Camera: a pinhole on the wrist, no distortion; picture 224 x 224 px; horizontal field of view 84.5 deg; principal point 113.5 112.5 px. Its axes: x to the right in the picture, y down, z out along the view. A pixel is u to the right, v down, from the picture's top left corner.
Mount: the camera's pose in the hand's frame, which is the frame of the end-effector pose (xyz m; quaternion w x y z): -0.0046 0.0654 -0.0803 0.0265 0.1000 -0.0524 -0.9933
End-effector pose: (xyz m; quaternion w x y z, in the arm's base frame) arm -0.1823 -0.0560 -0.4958 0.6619 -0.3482 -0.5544 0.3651
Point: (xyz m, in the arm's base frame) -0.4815 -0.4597 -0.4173
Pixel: 202 214
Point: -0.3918 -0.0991 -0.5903
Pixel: 134 117
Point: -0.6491 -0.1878 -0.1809
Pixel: 96 209
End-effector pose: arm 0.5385 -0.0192 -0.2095 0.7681 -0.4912 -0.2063 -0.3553
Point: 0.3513 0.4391 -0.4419
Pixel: 204 104
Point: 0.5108 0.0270 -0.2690
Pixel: 175 166
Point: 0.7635 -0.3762 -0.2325
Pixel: behind the camera
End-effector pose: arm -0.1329 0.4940 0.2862 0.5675 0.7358 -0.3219 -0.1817
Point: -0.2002 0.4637 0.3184
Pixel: 108 136
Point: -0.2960 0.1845 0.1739
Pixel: 63 154
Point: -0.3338 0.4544 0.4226
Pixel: 143 54
